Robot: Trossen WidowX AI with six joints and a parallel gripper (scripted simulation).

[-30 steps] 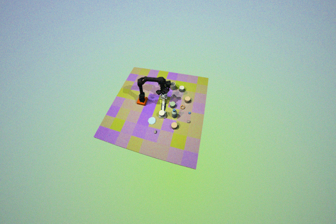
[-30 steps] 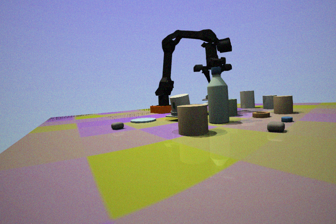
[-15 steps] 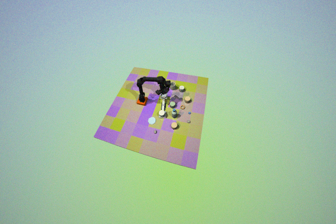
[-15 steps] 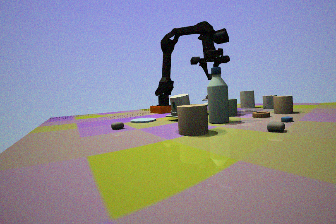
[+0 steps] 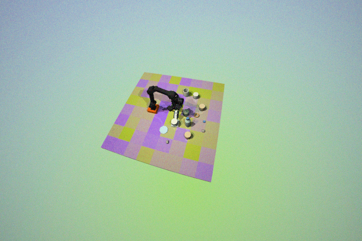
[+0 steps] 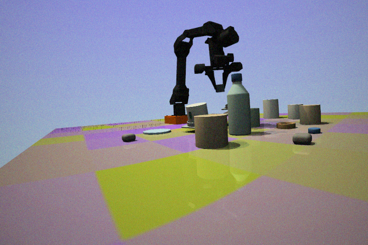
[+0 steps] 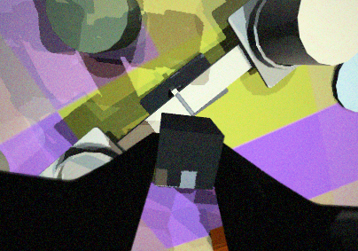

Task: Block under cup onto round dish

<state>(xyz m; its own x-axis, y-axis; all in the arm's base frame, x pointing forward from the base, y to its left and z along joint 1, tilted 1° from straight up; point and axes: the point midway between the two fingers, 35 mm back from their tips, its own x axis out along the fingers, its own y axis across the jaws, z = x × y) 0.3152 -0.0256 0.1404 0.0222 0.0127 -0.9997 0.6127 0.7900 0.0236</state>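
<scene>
Right now my gripper tip is 11 cm past the pale blue round dish, 23 cm to the left of it and 14 cm above it. Round my gripper tip: block: right at my gripper tip; grey bottle: 16 cm ahead, 11 cm to the right, 3 cm below; balance: 1 cm behind, 11 cm below.
</scene>
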